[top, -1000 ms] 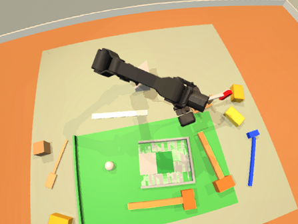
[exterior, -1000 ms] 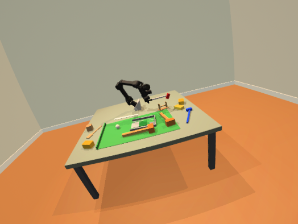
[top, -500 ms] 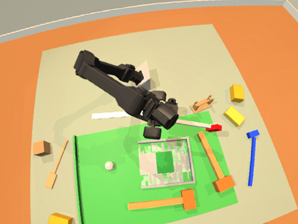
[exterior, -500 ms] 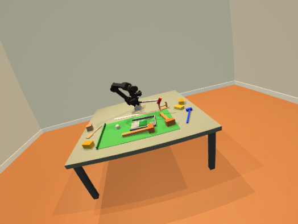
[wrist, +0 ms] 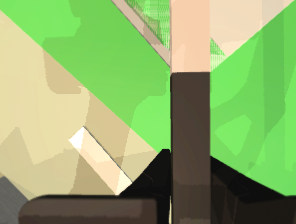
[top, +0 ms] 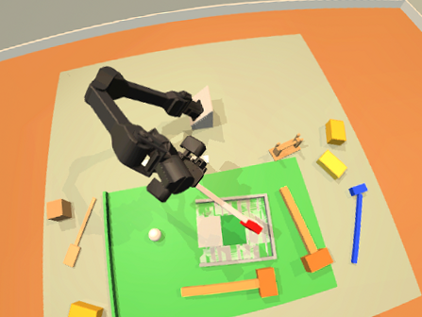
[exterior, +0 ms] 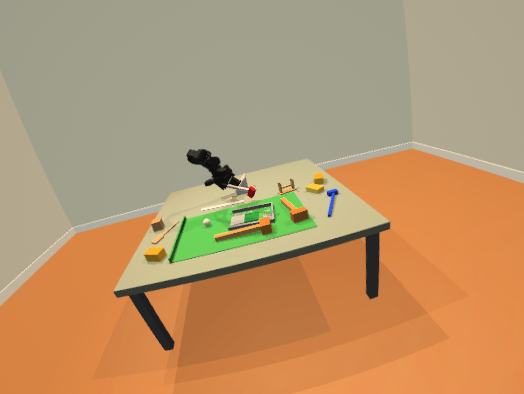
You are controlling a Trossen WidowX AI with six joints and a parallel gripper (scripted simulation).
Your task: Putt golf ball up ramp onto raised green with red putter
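Now: gripper tip 13 cm past the white strip, 5 cm to the left of it and 15 cm above it. From my gripper tip the other things lie so: small wooden stand: 5 cm behind, 39 cm to the left, 11 cm below; then white golf ball: 12 cm ahead, 15 cm to the right, 12 cm below; then wooden paddle: 6 cm ahead, 43 cm to the right, 14 cm below.
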